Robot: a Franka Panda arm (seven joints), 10 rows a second.
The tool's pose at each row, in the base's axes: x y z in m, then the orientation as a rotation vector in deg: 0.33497 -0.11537 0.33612 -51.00 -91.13 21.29; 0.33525 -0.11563 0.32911 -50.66 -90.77 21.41; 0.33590 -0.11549 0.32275 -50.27 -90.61 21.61; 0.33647 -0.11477 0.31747 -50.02 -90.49 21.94; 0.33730 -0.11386 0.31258 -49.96 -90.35 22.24; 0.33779 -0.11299 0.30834 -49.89 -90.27 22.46; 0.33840 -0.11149 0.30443 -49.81 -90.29 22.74; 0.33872 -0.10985 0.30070 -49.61 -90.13 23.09; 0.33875 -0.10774 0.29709 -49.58 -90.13 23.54; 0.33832 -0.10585 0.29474 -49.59 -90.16 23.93
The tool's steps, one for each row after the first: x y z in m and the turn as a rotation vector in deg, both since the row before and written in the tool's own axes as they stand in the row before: -0.00507 0.00468 0.00131 0.40 0.28 -0.06; -0.00433 0.00462 0.00086 0.41 0.08 -0.10; -0.00317 0.00425 0.00079 0.38 -0.02 0.05; -0.00276 0.00419 0.00048 0.25 0.00 0.16; -0.00233 0.00363 0.00063 0.19 -0.02 0.09; -0.00164 0.00386 0.00058 0.19 -0.13 0.10; -0.00141 0.00374 0.00084 0.37 0.00 0.10; -0.00098 0.00389 0.00117 0.26 -0.18 0.23; -0.00026 0.00275 0.00129 0.19 -0.19 0.21
